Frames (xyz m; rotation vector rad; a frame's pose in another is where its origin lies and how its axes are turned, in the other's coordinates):
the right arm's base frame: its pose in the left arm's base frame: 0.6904 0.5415 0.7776 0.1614 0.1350 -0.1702
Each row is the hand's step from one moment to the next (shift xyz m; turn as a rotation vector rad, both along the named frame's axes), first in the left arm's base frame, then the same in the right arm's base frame.
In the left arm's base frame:
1: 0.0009 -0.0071 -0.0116 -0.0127 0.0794 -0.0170
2: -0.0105 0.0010 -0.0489 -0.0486 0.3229 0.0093
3: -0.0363 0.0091 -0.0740 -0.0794 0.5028 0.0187
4: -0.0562 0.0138 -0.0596 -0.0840 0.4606 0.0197
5: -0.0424 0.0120 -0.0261 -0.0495 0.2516 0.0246
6: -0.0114 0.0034 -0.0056 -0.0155 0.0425 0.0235
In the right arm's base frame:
1: 0.0037 -0.0085 -0.0100 -0.0224 0.0724 -0.0317
2: -0.0032 -0.0081 -0.0493 -0.0996 0.3068 -0.0519
3: -0.0260 -0.0086 -0.0783 -0.1594 0.4776 -0.0771
4: -0.0483 -0.0055 -0.0674 -0.1574 0.4359 -0.0695
5: -0.0395 0.0002 -0.0327 -0.0915 0.2395 -0.0249
6: -0.0108 0.0004 -0.0074 -0.0253 0.0420 0.0139

